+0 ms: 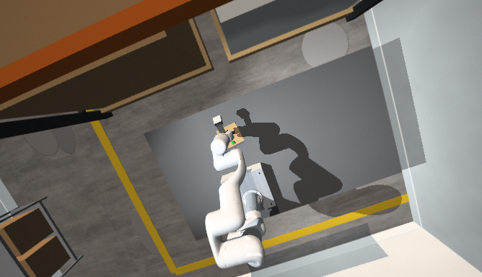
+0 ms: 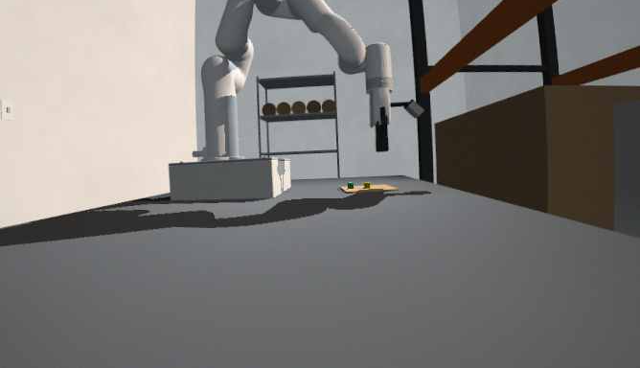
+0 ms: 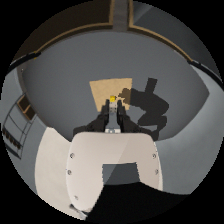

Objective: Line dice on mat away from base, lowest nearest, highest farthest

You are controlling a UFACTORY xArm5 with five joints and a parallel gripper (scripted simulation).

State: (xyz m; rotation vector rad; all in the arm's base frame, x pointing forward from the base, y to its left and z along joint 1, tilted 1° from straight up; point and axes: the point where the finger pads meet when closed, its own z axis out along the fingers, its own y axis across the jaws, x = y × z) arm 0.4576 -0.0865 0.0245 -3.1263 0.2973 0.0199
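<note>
Right now my hand is 50 mm past the yellow die, 10 mm to the right of it and 110 mm above it. Round my hand: green die (90 mm behind, 20 mm to the left, 110 mm below); then white die (10 mm below); then tan mat (50 mm behind, 10 mm to the left, 120 mm below).
</note>
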